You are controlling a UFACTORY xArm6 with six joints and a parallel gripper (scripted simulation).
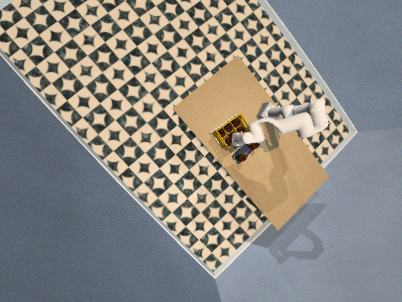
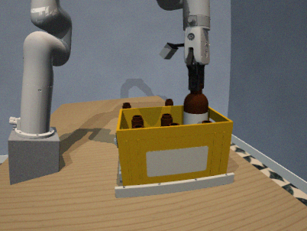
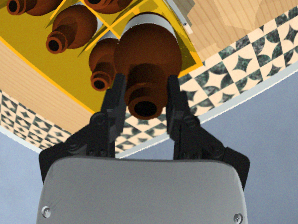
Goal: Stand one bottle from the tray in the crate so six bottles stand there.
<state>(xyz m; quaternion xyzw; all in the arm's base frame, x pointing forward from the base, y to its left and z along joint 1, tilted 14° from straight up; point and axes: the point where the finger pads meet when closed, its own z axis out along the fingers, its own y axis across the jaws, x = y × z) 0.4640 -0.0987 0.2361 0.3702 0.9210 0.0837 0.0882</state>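
My hand is 17 cm above the yellow crate, 9 cm past it and 4 cm to the left of it. The rest, counted from my hand: grey tray (24 cm below, 21 cm to the left, 11 cm behind).
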